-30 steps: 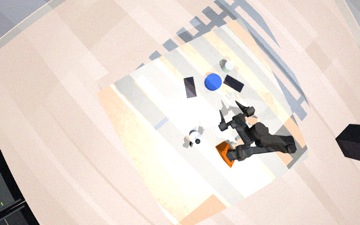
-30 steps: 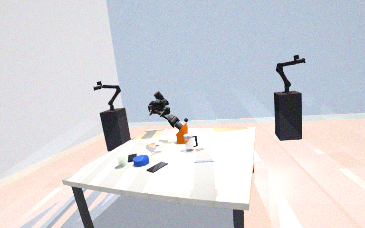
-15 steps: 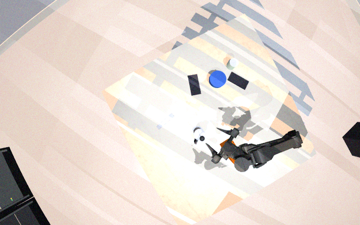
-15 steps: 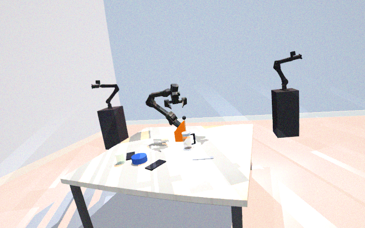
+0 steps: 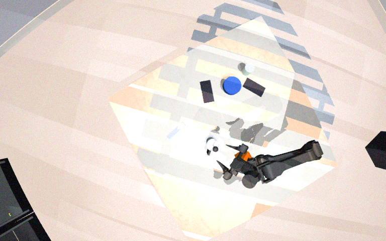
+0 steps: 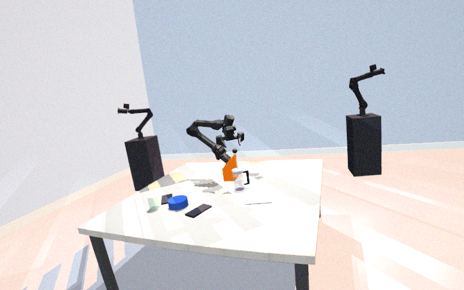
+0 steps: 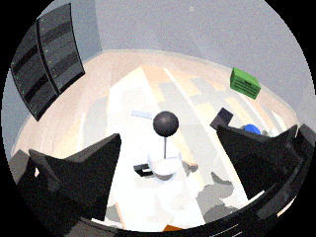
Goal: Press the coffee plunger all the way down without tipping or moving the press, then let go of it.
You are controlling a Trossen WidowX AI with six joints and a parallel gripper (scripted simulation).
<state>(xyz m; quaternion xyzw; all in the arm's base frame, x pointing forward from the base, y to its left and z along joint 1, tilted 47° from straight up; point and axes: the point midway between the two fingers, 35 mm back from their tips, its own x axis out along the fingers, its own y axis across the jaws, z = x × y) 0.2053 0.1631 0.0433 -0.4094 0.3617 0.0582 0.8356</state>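
Now: gripper tip 20 mm short of the coffee press, 30 mm to the right of it and 160 mm above it. Round my gripper tip: thin pale strip: 230 mm ahead, 160 mm to the left, 290 mm below.
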